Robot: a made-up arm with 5 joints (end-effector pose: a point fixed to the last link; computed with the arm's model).
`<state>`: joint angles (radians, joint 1 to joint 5).
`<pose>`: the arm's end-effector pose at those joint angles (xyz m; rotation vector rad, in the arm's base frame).
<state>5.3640 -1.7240 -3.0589 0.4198 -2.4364</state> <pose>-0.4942 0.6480 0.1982 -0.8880 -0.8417 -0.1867</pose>
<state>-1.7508 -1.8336 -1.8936 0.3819 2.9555</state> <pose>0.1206 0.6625 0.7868 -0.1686 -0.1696 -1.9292</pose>
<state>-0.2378 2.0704 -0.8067 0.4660 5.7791</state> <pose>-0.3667 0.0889 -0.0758 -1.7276 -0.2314 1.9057</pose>
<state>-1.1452 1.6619 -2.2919 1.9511 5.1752</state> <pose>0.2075 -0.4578 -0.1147 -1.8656 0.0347 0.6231</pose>
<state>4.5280 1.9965 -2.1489 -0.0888 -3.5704</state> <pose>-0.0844 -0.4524 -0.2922 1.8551 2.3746 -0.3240</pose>
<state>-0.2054 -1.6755 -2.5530 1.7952 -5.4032</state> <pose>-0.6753 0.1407 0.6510 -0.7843 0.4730 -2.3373</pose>
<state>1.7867 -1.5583 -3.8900 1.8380 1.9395</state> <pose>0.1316 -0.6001 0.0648 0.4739 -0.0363 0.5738</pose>
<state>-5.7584 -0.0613 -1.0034 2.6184 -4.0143</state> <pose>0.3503 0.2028 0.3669 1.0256 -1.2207 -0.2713</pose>
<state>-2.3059 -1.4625 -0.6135 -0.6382 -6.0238</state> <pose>-0.0913 -0.1009 0.8950 0.1277 -0.4308 1.0777</pose>
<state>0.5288 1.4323 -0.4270 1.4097 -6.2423</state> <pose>-0.2283 -0.1334 0.0343 0.9327 0.2322 -2.4266</pose>
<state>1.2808 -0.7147 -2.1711 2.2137 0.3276</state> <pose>0.0099 0.0332 1.0286 -2.2989 -1.1869 -0.6268</pose>
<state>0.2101 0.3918 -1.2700 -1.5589 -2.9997</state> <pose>0.5545 0.1182 0.4586 -0.0241 0.7077 0.3373</pose>
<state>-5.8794 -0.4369 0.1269 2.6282 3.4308</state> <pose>0.0651 0.0278 0.1645 0.0480 -0.8378 0.6528</pose>
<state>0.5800 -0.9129 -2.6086 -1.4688 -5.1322</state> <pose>-0.4191 -0.2746 0.8414 1.8864 -0.5537 -0.9618</pose>
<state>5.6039 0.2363 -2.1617 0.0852 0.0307</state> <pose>0.4535 -0.3662 0.9469 1.5437 -0.5722 2.0496</pose>
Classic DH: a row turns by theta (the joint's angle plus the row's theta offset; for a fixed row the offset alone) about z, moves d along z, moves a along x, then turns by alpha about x. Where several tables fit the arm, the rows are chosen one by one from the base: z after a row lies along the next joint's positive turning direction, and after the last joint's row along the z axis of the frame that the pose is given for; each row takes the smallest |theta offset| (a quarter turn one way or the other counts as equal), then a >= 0, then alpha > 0; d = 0 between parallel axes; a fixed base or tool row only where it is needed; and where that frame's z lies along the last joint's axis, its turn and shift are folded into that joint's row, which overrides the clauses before.
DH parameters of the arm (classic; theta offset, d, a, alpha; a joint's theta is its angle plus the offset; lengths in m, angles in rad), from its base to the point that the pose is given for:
joint 1: 0 0.375 0 -1.5708
joint 2: -1.3834 0 0.2148 0
joint 3: -0.4099 0 -0.4983 0
joint 4: -1.3482 0 -0.08 1.5708
joint 5: 3.1416 0.102 0 0

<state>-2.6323 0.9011 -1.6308 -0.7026 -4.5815</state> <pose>-0.6184 -0.3454 0.2508 -1.1274 -1.6615 1.5615</pose>
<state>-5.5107 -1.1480 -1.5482 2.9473 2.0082</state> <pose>-0.0098 -0.0096 0.8654 2.3588 -1.6763 -0.0656</pose>
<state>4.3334 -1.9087 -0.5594 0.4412 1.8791</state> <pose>-0.0226 -0.0568 0.9080 -0.5495 -1.5355 2.6147</pose>
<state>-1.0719 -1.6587 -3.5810 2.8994 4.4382</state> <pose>-0.2683 0.4924 0.1852 0.7438 0.3027 0.2125</pose>
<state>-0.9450 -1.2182 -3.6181 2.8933 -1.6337</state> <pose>-0.3438 0.4758 0.4279 1.1418 0.4095 0.4932</pose>
